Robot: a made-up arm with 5 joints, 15 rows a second.
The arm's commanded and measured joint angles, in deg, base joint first. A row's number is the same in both.
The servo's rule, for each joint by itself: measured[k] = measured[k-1] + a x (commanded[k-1-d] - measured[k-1]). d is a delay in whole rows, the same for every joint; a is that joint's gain. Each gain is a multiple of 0.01, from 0.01 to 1. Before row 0 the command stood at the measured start. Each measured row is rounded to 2 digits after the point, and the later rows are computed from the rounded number. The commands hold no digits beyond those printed.
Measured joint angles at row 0:
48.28, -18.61, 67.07, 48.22, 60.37
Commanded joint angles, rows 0 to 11:
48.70, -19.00, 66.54, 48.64, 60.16
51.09, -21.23, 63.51, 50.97, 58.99
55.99, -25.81, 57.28, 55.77, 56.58
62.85, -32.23, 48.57, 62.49, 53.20
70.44, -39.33, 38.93, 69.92, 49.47
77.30, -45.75, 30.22, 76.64, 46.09
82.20, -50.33, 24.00, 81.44, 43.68
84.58, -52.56, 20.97, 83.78, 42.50
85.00, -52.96, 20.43, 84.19, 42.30
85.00, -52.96, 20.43, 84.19, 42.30
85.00, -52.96, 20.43, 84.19, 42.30
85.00, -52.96, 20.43, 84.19, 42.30
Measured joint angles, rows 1 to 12:
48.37, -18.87, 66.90, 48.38, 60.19
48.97, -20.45, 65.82, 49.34, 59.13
50.51, -24.04, 63.09, 51.72, 56.89
53.22, -29.53, 58.44, 55.70, 53.64
57.01, -36.10, 52.20, 60.96, 49.97
61.47, -42.57, 45.17, 66.76, 46.56
66.03, -47.77, 38.40, 72.19, 44.03
70.11, -50.98, 32.82, 76.48, 42.68
73.39, -52.31, 28.86, 79.33, 42.35
75.94, -52.75, 26.16, 81.13, 42.31
77.93, -52.89, 24.33, 82.26, 42.30
79.49, -52.94, 23.08, 82.97, 42.30
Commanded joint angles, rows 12 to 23:
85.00, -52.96, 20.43, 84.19, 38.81
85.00, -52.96, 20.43, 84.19, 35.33
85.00, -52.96, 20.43, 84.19, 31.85
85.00, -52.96, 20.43, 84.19, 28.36
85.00, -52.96, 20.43, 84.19, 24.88
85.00, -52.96, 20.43, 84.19, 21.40
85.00, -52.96, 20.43, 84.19, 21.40
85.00, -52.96, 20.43, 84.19, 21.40
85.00, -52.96, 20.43, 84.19, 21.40
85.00, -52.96, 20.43, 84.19, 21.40
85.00, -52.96, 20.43, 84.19, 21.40
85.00, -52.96, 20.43, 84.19, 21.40
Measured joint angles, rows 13 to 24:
80.70, -52.95, 22.23, 83.42, 39.23
81.65, -52.96, 21.65, 83.70, 35.80
82.39, -52.96, 21.26, 83.88, 32.32
82.96, -52.96, 20.99, 83.99, 28.84
83.41, -52.96, 20.81, 84.06, 25.36
83.76, -52.96, 20.69, 84.11, 21.88
84.03, -52.96, 20.61, 84.14, 21.46
84.24, -52.96, 20.55, 84.16, 21.41
84.41, -52.96, 20.51, 84.17, 21.40
84.54, -52.96, 20.48, 84.18, 21.40
84.64, -52.96, 20.46, 84.18, 21.40
84.72, -52.96, 20.45, 84.18, 21.40

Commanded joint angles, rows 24 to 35:
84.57, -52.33, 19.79, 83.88, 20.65
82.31, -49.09, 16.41, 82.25, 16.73
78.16, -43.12, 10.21, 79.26, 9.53
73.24, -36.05, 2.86, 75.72, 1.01
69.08, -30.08, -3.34, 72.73, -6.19
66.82, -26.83, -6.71, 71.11, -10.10
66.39, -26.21, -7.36, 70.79, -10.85
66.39, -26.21, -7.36, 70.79, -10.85
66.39, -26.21, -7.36, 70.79, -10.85
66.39, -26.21, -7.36, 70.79, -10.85
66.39, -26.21, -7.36, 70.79, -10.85
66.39, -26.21, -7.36, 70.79, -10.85
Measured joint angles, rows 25 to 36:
84.69, -52.54, 20.24, 84.07, 20.74
84.17, -50.23, 19.01, 83.40, 17.21
82.85, -45.47, 16.19, 81.87, 10.45
80.74, -39.16, 11.92, 79.59, 2.14
78.17, -33.08, 7.04, 77.05, -5.19
75.67, -28.89, 2.64, 74.85, -9.51
73.63, -27.09, -0.56, 73.35, -10.69
72.04, -26.50, -2.74, 72.40, -10.83
70.80, -26.31, -4.22, 71.80, -10.85
69.83, -26.24, -5.22, 71.43, -10.85
69.07, -26.22, -5.90, 71.19, -10.85
68.48, -26.21, -6.37, 71.04, -10.85

